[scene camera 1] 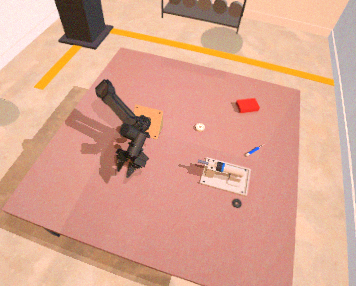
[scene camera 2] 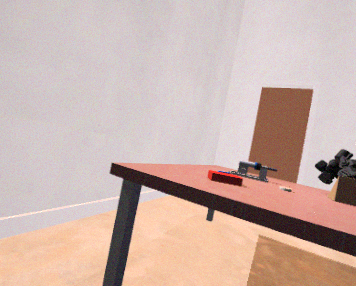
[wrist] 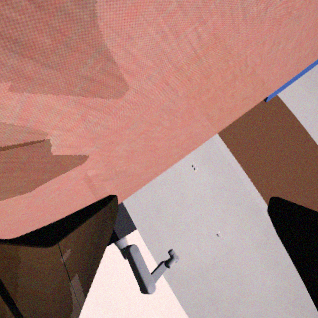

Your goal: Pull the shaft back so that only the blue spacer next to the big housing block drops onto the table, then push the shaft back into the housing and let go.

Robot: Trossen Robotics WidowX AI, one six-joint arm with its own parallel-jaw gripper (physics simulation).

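Places are measured from the arm's base along level axes (x ahead, y left, z up), in millimetres.
Where they show: gripper, fingertip midpoint: (scene camera 1: 122, 174) (wrist: 193, 203); arm's base, link origin: (scene camera 1: 144, 122) (scene camera 2: 354, 192).
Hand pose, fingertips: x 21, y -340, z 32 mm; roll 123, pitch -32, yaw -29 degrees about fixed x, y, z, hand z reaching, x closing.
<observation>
Each offset is from my fingertips to the top centre of the thing. "pt": to the spot under its first point. Level surfaces: height alone.
A pale base plate (scene camera 1: 214, 186) (scene camera 2: 260, 178) carries the big housing block (scene camera 1: 236, 171) (scene camera 2: 243, 168) and a smaller support (scene camera 1: 211, 164) (scene camera 2: 263, 173). The blue spacer {dx +422, dy +179, dz +13 mm} (scene camera 1: 220, 166) (scene camera 2: 257, 165) sits on the shaft between them, beside the housing block; any further spacers there are too small to tell apart. The grey shaft {pt dx +332, dy +178, dz -2 mm} (scene camera 1: 202, 161) (scene camera 2: 271, 170) sticks out past the small support. My gripper (scene camera 1: 124, 172) (scene camera 2: 322, 171) (wrist: 193, 203) is open and empty, well to the left of the plate in scene camera 1. The assembly does not show in the wrist view.
A white ring {dx +270, dy +441, dz -76 mm} (scene camera 1: 200, 127) (scene camera 2: 285, 189) lies behind the assembly. A red block {dx +510, dy +689, dz -58 mm} (scene camera 1: 248, 105) (scene camera 2: 226, 178) and a blue screwdriver-like tool {dx +592, dy +388, dz -71 mm} (scene camera 1: 254, 150) lie on the table {dz -88 mm} (scene camera 1: 165, 220). A dark ring {dx +538, dy +56, dz -84 mm} (scene camera 1: 236, 203) lies by the plate's front edge. My arm stands by an orange-brown board (scene camera 1: 156, 120).
</observation>
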